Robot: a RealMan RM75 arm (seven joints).
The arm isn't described. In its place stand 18 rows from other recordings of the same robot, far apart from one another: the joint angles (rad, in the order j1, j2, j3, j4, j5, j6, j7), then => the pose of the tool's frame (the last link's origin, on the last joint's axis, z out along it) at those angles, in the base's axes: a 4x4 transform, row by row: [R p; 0 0 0 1], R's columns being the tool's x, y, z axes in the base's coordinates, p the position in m.
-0.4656, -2.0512, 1.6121, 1.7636, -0.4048, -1.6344, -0.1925 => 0.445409, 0.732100, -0.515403, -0.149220; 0.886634, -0.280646, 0.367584, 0.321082; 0.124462, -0.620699, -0.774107, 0.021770; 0, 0, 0, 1
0.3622, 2.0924, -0.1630, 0.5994, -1.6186, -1.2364, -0.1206 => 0.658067, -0.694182, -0.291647, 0.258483; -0.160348, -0.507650, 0.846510, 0.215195; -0.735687, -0.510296, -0.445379, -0.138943; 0, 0, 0, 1
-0.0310, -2.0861, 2.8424, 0.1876, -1.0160, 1.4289, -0.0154 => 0.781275, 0.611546, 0.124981, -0.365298; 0.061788, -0.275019, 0.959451, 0.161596; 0.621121, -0.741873, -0.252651, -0.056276; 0, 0, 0, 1
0.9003, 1.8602, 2.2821, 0.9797, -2.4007, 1.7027, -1.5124 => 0.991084, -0.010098, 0.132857, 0.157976; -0.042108, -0.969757, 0.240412, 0.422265; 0.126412, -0.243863, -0.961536, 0.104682; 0, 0, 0, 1
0.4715, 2.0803, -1.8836, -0.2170, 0.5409, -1.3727, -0.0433 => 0.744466, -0.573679, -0.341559, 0.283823; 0.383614, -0.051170, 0.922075, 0.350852; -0.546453, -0.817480, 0.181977, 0.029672; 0, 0, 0, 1
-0.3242, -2.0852, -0.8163, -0.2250, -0.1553, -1.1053, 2.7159 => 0.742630, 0.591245, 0.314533, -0.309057; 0.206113, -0.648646, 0.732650, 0.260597; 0.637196, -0.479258, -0.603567, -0.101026; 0, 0, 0, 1
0.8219, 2.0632, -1.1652, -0.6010, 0.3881, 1.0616, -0.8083 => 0.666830, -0.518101, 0.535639, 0.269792; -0.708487, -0.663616, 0.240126, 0.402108; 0.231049, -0.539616, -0.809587, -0.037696; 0, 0, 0, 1
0.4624, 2.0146, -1.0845, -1.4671, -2.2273, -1.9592, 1.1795 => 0.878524, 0.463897, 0.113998, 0.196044; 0.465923, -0.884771, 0.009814, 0.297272; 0.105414, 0.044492, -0.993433, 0.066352; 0, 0, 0, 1
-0.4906, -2.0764, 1.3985, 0.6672, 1.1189, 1.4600, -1.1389 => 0.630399, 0.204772, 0.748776, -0.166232; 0.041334, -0.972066, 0.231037, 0.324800; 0.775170, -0.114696, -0.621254, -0.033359; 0, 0, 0, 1
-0.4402, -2.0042, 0.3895, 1.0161, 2.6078, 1.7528, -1.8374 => 0.575411, 0.807559, -0.129429, -0.353485; 0.794887, -0.514949, 0.320909, 0.278861; 0.192503, -0.287536, -0.938225, 0.101309; 0, 0, 0, 1
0.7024, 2.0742, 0.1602, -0.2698, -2.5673, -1.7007, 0.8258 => 0.718127, -0.279089, -0.637498, 0.240805; -0.070835, -0.940617, 0.331997, 0.317627; -0.692298, -0.193259, -0.695252, -0.032353; 0, 0, 0, 1
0.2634, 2.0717, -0.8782, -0.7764, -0.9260, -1.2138, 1.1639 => 0.447118, -0.771365, -0.452860, 0.292558; 0.154959, -0.431833, 0.888543, 0.341719; -0.880950, -0.467458, -0.073550, 0.117443; 0, 0, 0, 1
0.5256, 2.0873, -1.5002, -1.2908, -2.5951, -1.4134, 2.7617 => 0.605683, -0.659980, 0.444493, 0.205291; -0.785918, -0.583539, 0.204487, 0.344126; 0.124422, -0.473189, -0.872130, -0.027791; 0, 0, 0, 1
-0.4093, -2.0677, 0.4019, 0.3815, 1.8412, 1.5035, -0.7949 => 0.762130, 0.473865, 0.441147, -0.319403; 0.062493, -0.732050, 0.678379, 0.297138; 0.644401, -0.489444, -0.587530, 0.004201; 0, 0, 0, 1
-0.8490, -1.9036, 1.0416, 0.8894, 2.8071, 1.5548, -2.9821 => 0.162103, 0.788893, -0.592765, -0.239918; 0.983385, -0.079410, 0.163242, 0.412182; 0.081709, -0.609378, -0.788658, 0.077910; 0, 0, 0, 1
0.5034, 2.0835, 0.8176, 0.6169, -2.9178, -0.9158, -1.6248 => 0.156706, 0.784485, -0.600022, 0.161299; 0.702873, 0.338218, 0.625762, 0.327703; 0.693839, -0.519800, -0.498392, -0.113280; 0, 0, 0, 1
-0.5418, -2.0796, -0.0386, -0.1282, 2.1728, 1.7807, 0.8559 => 0.458666, -0.294451, 0.838406, -0.214934; -0.885462, -0.072113, 0.459083, 0.269346; -0.074718, -0.952942, -0.293801, -0.051402; 0, 0, 0, 1
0.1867, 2.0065, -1.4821, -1.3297, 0.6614, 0.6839, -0.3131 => 0.562809, -0.755390, 0.335607, 0.290832; -0.653108, -0.157522, 0.740700, 0.359187; -0.506652, -0.636060, -0.582006, 0.043861; 0, 0, 0, 1
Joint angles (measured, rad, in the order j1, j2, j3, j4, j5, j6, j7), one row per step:
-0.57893, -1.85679, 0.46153, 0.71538, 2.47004, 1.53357, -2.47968
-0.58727, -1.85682, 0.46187, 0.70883, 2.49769, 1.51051, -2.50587
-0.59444, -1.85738, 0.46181, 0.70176, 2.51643, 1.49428, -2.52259
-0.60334, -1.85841, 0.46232, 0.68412, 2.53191, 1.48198, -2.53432
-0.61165, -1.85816, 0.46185, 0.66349, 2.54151, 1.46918, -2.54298
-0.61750, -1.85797, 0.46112, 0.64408, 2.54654, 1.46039, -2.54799
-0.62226, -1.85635, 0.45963, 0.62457, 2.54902, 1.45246, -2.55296
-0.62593, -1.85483, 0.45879, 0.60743, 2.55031, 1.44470, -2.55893
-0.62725, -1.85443, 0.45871, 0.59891, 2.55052, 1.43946, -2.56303
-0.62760, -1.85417, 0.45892, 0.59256, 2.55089, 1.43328, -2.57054
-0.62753, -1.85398, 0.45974, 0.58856, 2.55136, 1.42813, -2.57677
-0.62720, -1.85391, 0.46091, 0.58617, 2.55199, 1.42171, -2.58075
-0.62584, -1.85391, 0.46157, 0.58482, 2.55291, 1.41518, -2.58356
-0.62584, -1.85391, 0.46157, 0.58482, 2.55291, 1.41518, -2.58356
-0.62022, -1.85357, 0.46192, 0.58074, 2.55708, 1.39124, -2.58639
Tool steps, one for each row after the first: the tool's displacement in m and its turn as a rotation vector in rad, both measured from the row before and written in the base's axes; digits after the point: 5 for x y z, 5 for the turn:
-0.00256, 0.00238, -0.00088, 0.00087, 0.01804, 0.03161
-0.00132, 0.00189, -0.00131, -0.00027, 0.01085, 0.01982
-0.00045, 0.00125, -0.00411, -0.00923, 0.00139, 0.01591
-0.00027, 0.00132, -0.00395, -0.00628, -0.00261, 0.01318
-0.00017, 0.00050, -0.00385, -0.00656, -0.00610, 0.00982
-0.00033, 0.00032, -0.00313, -0.00451, -0.00770, 0.01022
-0.00040, 0.00022, -0.00270, -0.00298, -0.00716, 0.01067
-0.00039, 0.00006, -0.00147, -0.00047, -0.00355, 0.00682
-0.00072, 0.00002, -0.00102, 0.00167, -0.00267, 0.01008
-0.00069, 0.00000, -0.00062, 0.00158, -0.00089, 0.00804
-0.00083, 0.00019, -0.00027, 0.00285, 0.00200, 0.00565
-0.00120, -0.00006, -0.00002, 0.00361, 0.00306, 0.00538
0.00000, 0.00000, 0.00000, 0.00000, 0.00000, 0.00000
-0.00473, -0.00040, 0.00049, 0.01398, 0.01440, 0.01386

